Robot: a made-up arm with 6 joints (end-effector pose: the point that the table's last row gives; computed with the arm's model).
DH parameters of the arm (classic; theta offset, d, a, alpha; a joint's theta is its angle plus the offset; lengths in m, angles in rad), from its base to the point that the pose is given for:
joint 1: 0 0.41 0 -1.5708
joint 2: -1.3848 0 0.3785 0
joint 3: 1.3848 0 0.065 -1.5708
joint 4: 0 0.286 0 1.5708
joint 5: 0 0 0.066 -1.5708
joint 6: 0 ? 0 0
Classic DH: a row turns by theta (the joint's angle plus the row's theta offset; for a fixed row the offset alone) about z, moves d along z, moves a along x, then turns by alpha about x.
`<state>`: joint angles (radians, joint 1 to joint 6).
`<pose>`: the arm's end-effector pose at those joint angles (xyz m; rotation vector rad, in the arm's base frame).
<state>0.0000 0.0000 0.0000 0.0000 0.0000 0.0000</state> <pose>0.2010 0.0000 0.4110 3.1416 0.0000 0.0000</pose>
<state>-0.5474 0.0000 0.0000 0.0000 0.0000 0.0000</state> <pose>0.1716 -0.1046 0.4110 3.0246 -0.8492 0.0000</pose>
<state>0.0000 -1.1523 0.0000 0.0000 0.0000 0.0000</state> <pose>0.0808 0.0000 0.5940 2.6344 0.0000 1.7115</pose>
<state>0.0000 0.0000 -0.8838 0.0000 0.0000 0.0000</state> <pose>0.4399 0.0000 0.6480 2.8398 0.0000 1.3435</pose>
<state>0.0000 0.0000 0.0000 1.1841 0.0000 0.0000</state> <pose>0.1599 -0.0611 0.4110 2.6069 -1.7532 0.0000</pose>
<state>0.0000 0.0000 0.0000 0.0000 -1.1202 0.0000</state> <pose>0.2403 0.0000 0.5184 2.6616 0.0000 1.6690</pose>
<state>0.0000 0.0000 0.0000 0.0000 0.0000 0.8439</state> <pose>0.2010 0.0000 0.4110 2.8660 -1.2866 0.0000</pose>
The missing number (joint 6, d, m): 0.085
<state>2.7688 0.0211 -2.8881 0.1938 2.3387 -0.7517</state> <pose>-0.1851 0.0503 1.0337 0.7161 -2.5314 -0.2633</pose>
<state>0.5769 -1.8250 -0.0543 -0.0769 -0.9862 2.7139</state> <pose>-0.1429 -0.0831 0.6324 -0.1939 0.2085 0.1149</pose>
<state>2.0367 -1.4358 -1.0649 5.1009 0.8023 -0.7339</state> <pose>0.0898 -0.1473 0.8795 0.4389 1.6030 2.5142</pose>
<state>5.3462 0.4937 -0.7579 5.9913 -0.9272 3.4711</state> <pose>0.3059 -0.3639 0.4739 0.8871 1.7598 -0.2869</pose>
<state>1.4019 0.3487 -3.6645 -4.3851 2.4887 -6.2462</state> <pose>-0.0885 0.0669 0.9733 0.2235 -2.5207 -0.1303</pose>
